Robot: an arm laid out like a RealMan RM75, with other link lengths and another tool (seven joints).
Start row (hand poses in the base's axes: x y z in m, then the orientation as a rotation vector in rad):
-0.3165, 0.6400, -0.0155, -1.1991, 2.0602, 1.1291
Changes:
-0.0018, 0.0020, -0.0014, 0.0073, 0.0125, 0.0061
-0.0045, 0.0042, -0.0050, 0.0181, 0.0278, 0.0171
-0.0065, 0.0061, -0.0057, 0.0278, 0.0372, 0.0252
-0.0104, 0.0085, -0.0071, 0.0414, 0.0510, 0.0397
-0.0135, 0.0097, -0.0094, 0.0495, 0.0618, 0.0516
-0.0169, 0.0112, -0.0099, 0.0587, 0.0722, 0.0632
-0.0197, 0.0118, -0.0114, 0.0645, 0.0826, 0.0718
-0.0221, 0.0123, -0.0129, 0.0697, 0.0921, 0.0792
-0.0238, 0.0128, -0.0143, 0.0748, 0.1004, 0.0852
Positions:
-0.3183, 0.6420, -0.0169, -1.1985, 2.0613, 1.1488
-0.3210, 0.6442, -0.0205, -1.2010, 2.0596, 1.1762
-0.3230, 0.6461, -0.0212, -1.2025, 2.0554, 1.1964
-0.3269, 0.6485, -0.0226, -1.2079, 2.0486, 1.2268
-0.3300, 0.6497, -0.0249, -1.2140, 2.0449, 1.2485
-0.3334, 0.6512, -0.0254, -1.2192, 2.0399, 1.2708
-0.3362, 0.6518, -0.0269, -1.2227, 2.0390, 1.2887
-0.3386, 0.6523, -0.0284, -1.2253, 2.0383, 1.3048
-0.3403, 0.6528, -0.0298, -1.2267, 2.0373, 1.3192

